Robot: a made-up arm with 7 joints.
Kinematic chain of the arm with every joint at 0, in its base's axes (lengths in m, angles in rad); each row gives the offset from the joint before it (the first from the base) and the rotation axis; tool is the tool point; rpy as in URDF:
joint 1: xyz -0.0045 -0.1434 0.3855 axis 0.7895 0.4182 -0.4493
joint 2: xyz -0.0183 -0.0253 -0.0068 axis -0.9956 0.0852 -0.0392
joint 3: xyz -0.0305 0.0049 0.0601 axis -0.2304 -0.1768 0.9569
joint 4: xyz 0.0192 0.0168 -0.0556 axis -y
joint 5: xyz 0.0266 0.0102 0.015 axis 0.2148 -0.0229 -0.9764
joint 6: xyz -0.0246 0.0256 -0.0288 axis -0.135 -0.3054 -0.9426
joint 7: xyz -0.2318 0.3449 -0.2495 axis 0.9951 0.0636 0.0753
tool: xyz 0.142 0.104 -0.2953 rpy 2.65 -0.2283 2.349
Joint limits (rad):
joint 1: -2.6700..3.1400
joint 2: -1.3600..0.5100
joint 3: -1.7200..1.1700
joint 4: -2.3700..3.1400
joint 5: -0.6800..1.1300
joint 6: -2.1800..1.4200
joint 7: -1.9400..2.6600
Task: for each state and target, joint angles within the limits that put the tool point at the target. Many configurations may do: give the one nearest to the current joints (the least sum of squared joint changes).
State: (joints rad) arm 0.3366 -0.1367 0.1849 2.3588 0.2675 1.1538 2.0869
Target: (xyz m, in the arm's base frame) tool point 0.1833 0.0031 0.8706
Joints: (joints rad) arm 0.6804 -0.1615 -0.2995 2.1170 -0.0445 0.9574 2.3788
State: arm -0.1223 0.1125 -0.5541 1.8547 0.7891 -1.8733 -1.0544
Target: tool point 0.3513 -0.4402 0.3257
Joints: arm -0.2270 0.3012 -0.7585 2.0408 0.5619 -2.0054 -1.1018
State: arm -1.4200 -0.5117 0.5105 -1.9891 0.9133 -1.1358 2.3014
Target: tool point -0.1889 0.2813 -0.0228
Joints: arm -1.3258 -0.3546 0.2565 -2.0739 0.9923 -1.1354 2.0383
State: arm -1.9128 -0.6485 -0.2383 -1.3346 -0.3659 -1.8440 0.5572
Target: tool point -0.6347 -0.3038 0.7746
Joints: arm -1.9664 -0.4012 -0.3465 -1.2126 -0.1251 -1.7125 0.2967
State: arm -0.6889 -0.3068 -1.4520 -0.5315 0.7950 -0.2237 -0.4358
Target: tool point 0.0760 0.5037 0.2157
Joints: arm -0.7188 -0.4976 -1.2082 -0.7260 0.5688 -0.3722 -0.3447
